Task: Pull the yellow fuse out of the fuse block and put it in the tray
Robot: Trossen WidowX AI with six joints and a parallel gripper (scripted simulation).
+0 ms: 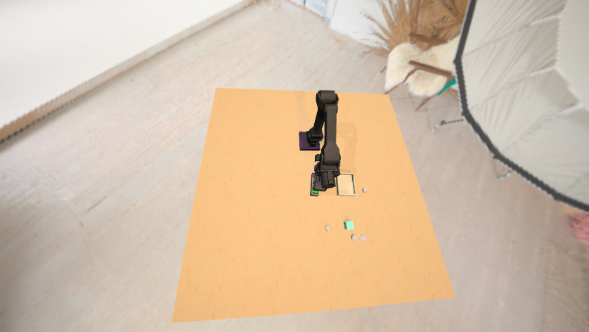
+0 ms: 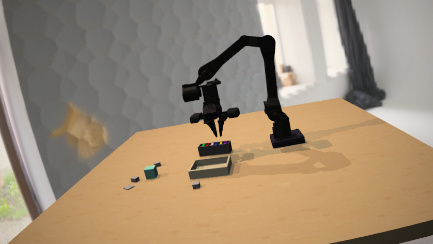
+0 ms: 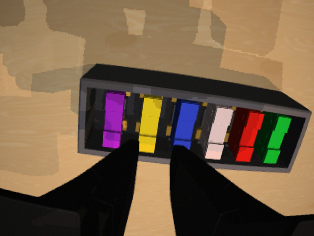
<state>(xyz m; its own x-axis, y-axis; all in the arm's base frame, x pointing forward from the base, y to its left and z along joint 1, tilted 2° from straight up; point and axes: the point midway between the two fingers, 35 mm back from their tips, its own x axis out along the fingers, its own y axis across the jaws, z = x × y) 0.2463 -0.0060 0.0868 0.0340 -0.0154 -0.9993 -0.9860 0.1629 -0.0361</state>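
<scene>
Right now my gripper tip is 40 mm above the yellow fuse. From my gripper tip the other things lie so: teal cube 250 mm ahead, 150 mm to the left, 50 mm below; tray 30 mm ahead, 180 mm to the left, 60 mm below.
</scene>
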